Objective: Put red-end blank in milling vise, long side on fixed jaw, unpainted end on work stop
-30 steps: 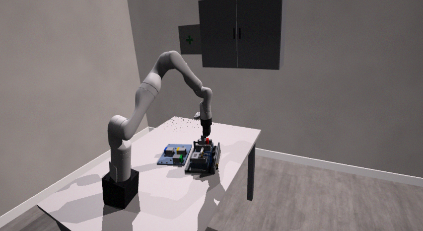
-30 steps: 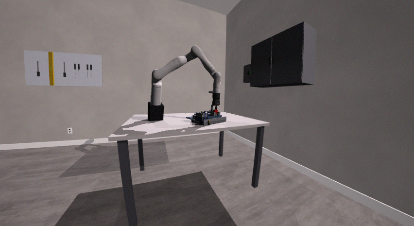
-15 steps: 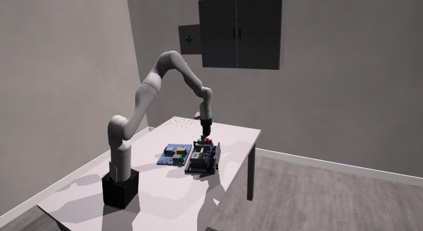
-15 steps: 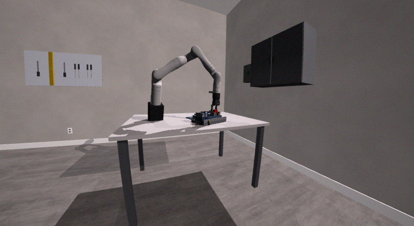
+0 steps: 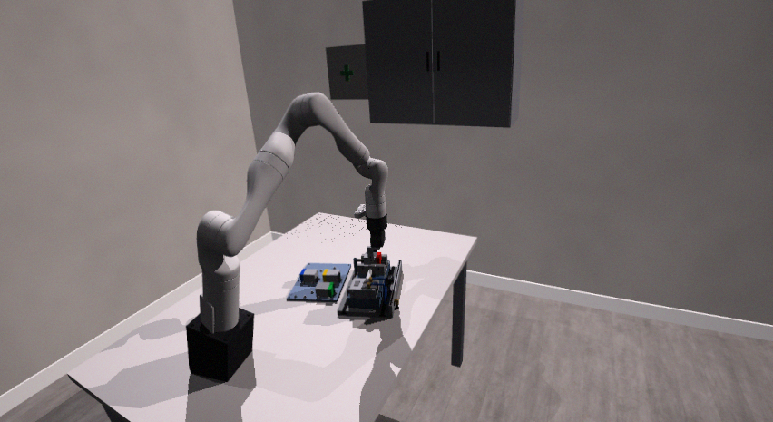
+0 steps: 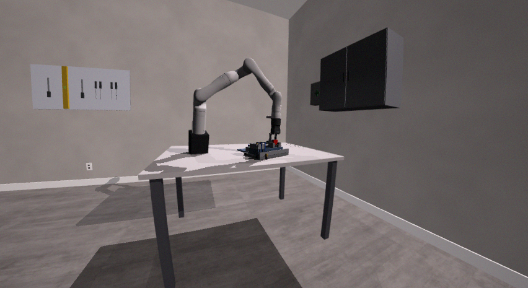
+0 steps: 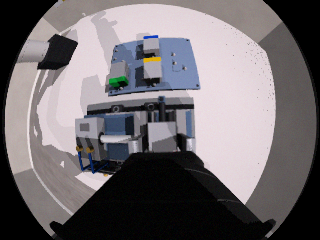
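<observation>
My gripper is now 6 cm past the vise, 3 cm to the left of it and 8 cm above it. The rest, counted from my hand: rail (2 cm behind, 11 cm to the right, 8 cm below); yellow blank (9 cm behind, 14 cm to the left, 9 cm below); green-ended blank (17 cm behind, 9 cm to the left, 9 cm below).
</observation>
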